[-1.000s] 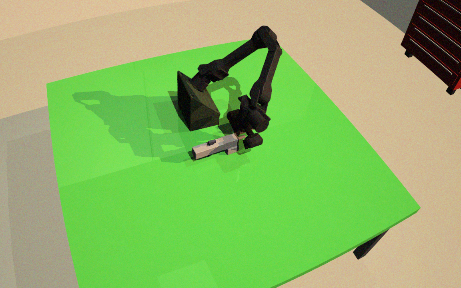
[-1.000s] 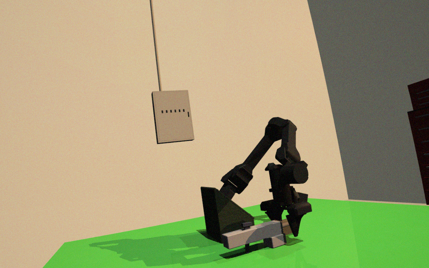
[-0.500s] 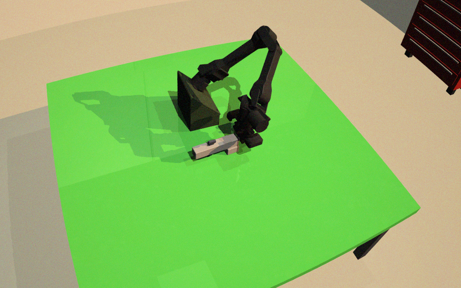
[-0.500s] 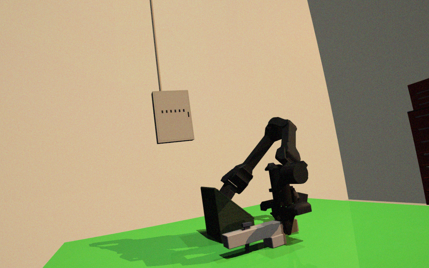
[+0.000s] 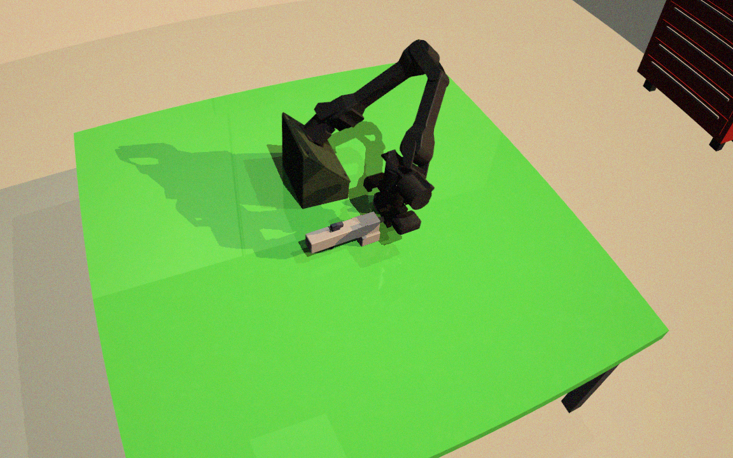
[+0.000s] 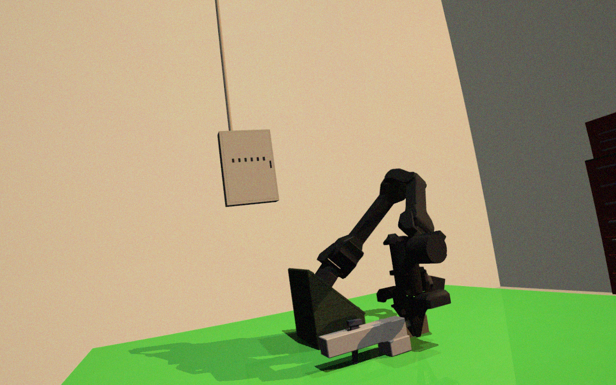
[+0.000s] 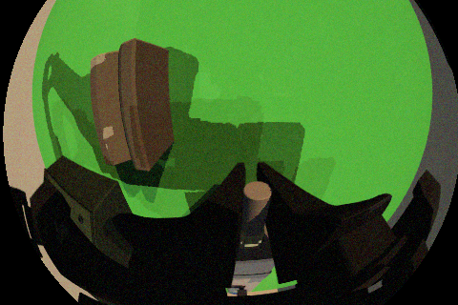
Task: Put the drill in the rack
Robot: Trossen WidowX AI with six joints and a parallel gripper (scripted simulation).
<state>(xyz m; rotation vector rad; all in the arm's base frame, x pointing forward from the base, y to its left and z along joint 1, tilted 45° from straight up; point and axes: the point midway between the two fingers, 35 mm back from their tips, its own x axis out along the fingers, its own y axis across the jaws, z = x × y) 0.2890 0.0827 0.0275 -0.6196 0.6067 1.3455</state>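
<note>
Now: the drill 5 cm to the right of my gripper tip and 3 cm above it. From my gripper tip the other things lie so: grey block 1 cm behind, 12 cm to the right, 2 cm above; dark key 1 cm behind, 15 cm to the right, 3 cm above; brown rack 7 cm behind, 5 cm to the left.
</note>
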